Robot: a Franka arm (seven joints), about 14 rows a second.
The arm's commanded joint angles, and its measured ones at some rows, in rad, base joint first. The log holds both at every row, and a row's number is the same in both.
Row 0, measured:
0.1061, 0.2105, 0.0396, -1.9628, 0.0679, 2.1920, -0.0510
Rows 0 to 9, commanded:
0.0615, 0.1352, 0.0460, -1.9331, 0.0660, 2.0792, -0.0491
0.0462, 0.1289, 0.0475, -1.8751, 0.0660, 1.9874, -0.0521
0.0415, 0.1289, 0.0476, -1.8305, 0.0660, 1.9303, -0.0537
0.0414, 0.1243, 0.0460, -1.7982, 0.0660, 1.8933, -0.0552
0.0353, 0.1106, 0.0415, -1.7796, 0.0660, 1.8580, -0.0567
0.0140, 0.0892, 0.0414, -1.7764, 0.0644, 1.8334, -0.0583
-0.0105, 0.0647, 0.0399, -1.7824, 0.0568, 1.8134, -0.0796
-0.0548, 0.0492, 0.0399, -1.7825, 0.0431, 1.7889, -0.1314
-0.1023, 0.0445, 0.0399, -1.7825, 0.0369, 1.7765, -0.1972
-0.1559, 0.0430, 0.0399, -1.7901, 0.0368, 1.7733, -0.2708
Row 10, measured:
-0.0607, 0.0552, 0.0347, -1.7786, 0.0435, 1.7909, -0.1498
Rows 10 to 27, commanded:
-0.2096, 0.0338, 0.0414, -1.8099, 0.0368, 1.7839, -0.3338
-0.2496, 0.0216, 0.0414, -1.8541, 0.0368, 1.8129, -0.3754
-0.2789, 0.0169, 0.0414, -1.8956, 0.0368, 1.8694, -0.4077
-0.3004, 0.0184, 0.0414, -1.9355, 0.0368, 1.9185, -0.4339
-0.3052, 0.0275, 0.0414, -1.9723, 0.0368, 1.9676, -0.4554
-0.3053, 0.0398, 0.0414, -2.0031, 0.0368, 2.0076, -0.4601
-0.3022, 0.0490, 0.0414, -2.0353, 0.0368, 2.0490, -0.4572
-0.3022, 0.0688, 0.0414, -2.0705, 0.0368, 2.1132, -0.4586
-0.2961, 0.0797, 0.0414, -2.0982, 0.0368, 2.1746, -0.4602
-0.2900, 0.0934, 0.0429, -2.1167, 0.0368, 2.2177, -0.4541
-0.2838, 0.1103, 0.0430, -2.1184, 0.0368, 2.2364, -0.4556
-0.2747, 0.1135, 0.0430, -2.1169, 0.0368, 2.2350, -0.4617
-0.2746, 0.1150, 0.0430, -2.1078, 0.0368, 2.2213, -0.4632
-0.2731, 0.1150, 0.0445, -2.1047, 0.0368, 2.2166, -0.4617
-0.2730, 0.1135, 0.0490, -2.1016, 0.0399, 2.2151, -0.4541
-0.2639, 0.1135, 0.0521, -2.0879, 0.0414, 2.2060, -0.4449
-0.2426, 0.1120, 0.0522, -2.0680, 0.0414, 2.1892, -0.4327
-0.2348, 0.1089, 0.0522, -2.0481, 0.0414, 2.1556, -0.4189
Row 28, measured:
-0.2496, 0.1241, 0.0445, -2.0801, 0.0418, 2.2082, -0.4438
